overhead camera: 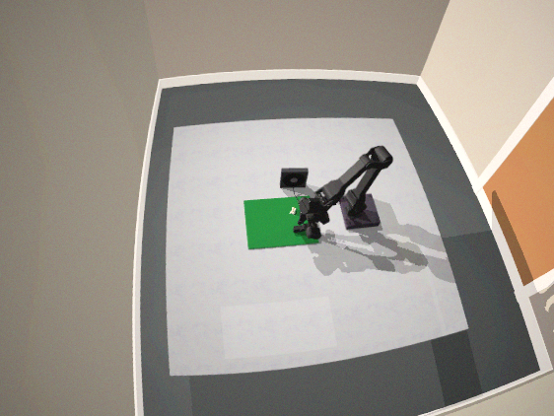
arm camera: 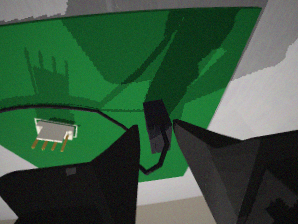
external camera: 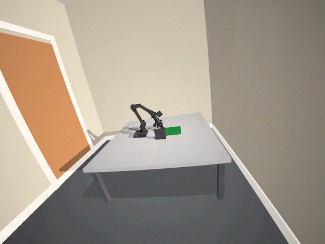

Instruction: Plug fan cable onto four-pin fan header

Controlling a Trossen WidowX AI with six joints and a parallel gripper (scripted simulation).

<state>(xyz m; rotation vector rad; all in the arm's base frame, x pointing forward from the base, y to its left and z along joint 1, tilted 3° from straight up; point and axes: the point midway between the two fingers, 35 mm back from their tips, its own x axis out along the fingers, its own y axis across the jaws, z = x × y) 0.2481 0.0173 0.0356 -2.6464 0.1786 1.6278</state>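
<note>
Right now my gripper tip is 70 mm short of the green board, 60 mm to the left of it and 40 mm above it. From my gripper tip the other things lie so: square fan: 230 mm to the right, 40 mm behind, 30 mm above; then dark fan plug: 10 mm below, 10 mm ahead; then fan header: 100 mm to the right, 30 mm below.
</note>
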